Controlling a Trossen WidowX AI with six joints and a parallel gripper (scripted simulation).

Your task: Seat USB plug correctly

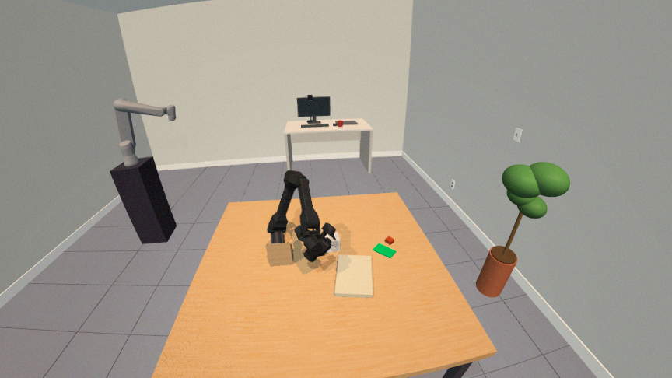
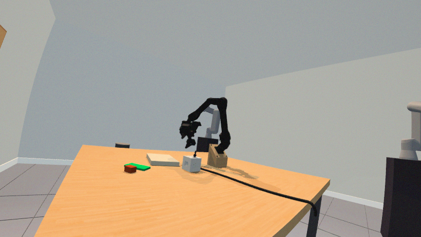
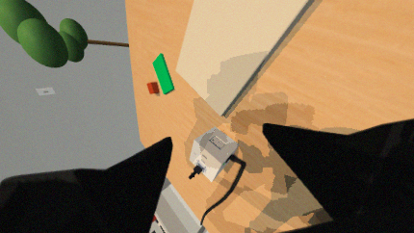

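Right now the dark USB plug is 3 cm ahead of my gripper tip, 17 cm to the left of it and 4 cm below it. The rest, counted from my gripper tip: beige flat box 10 cm ahead, 9 cm to the right, 12 cm below; then small red block 36 cm ahead, 12 cm to the left, 12 cm below; then green flat block 31 cm ahead, 6 cm to the left, 13 cm below.
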